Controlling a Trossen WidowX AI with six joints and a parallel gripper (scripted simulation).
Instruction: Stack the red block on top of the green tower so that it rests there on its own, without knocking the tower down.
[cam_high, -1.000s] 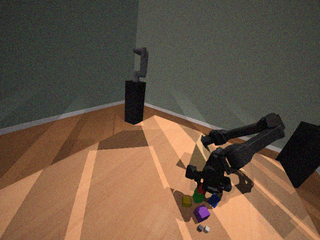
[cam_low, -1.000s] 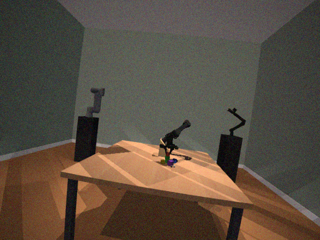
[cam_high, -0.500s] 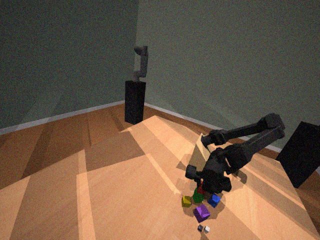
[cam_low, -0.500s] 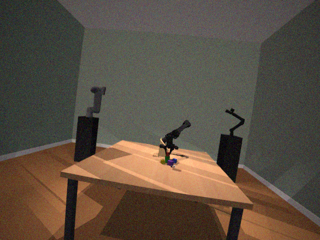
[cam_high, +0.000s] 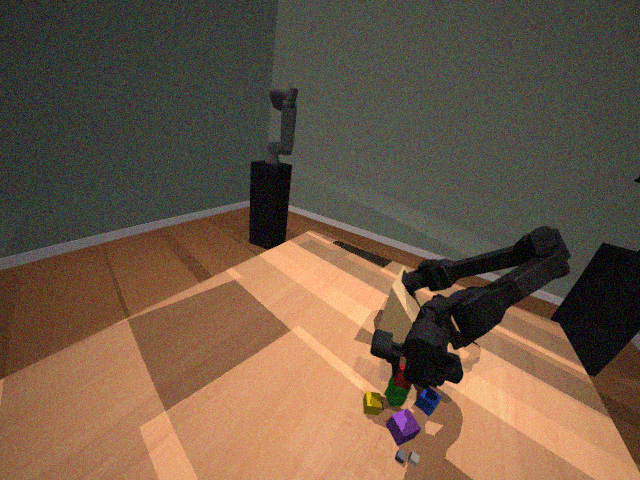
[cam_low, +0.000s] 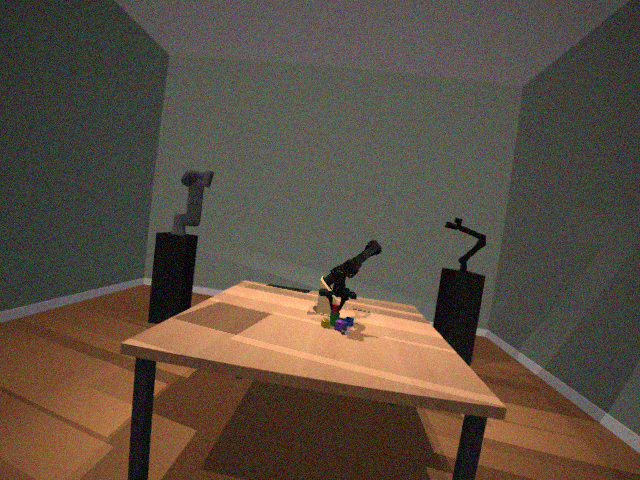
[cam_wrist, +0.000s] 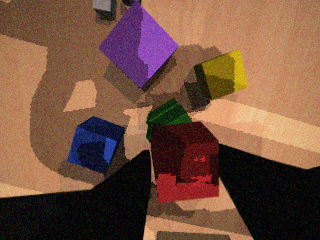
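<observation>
Now: gripper tip 10 mm below the red block. From my gripper tip the other things lie so: green block 30 mm below; yellow block 60 mm below, 50 mm to the right, 50 mm ahead; purple block 70 mm ahead, 60 mm below, 30 mm to the left.
</observation>
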